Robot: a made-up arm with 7 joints. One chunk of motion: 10 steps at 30 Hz.
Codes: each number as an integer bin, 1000 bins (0 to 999) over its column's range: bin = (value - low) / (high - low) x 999, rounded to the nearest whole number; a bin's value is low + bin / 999 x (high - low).
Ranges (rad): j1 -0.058..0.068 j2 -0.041..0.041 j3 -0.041..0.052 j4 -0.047..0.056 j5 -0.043..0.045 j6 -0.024..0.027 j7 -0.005..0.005
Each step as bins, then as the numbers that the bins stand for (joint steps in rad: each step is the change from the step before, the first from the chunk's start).
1 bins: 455 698 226 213 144 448 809
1 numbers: -0.00061 0.01629 -0.01996 -0.02504 -0.03032 -0.00113 0.00310
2 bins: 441 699 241 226 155 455 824
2 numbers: -0.00238 0.01638 -0.01856 -0.02370 -0.02935 -0.00077 0.00325
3 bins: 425 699 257 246 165 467 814
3 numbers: -0.00440 0.01638 -0.01708 -0.02164 -0.02847 -0.00016 0.00315
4 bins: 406 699 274 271 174 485 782
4 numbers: -0.00679 0.01638 -0.01549 -0.01906 -0.02767 0.00076 0.00283
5 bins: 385 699 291 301 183 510 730
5 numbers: -0.00944 0.01638 -0.01391 -0.01597 -0.02688 0.00204 0.00231
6 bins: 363 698 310 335 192 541 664
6 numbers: -0.01222 0.01629 -0.01214 -0.01246 -0.02609 0.00362 0.00165
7 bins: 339 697 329 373 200 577 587
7 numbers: -0.01524 0.01621 -0.01037 -0.00854 -0.02538 0.00546 0.00088
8 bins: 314 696 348 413 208 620 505
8 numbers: -0.01840 0.01613 -0.00860 -0.00442 -0.02468 0.00765 0.00006
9 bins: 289 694 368 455 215 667 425
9 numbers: -0.02155 0.01596 -0.00674 -0.00009 -0.02406 0.01005 -0.00075
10 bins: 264 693 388 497 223 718 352
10 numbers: -0.02470 0.01588 -0.00488 0.00424 -0.02336 0.01265 -0.00148
